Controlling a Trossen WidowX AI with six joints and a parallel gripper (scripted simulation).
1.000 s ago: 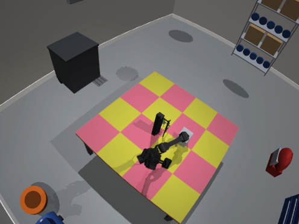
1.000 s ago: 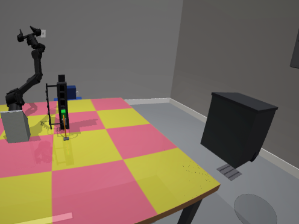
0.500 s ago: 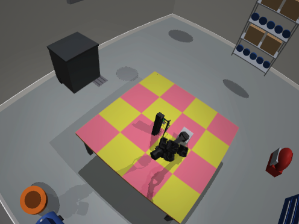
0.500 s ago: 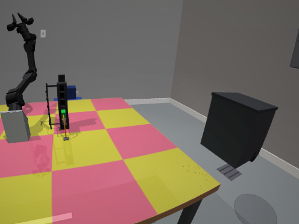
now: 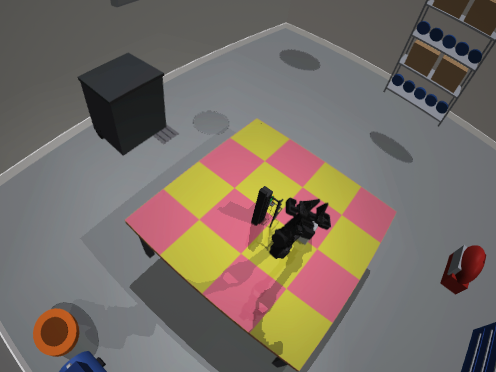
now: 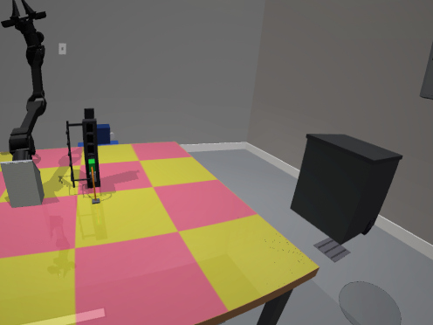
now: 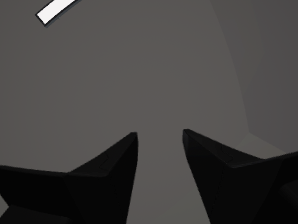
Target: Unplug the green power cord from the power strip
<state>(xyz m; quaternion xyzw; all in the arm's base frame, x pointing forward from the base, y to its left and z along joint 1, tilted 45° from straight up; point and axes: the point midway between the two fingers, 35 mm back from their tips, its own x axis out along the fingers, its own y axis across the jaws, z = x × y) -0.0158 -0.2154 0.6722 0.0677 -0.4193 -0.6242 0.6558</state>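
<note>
The green plug lies 360 mm ahead of my gripper tip, 270 mm to the right of it and 650 mm below it.
</note>
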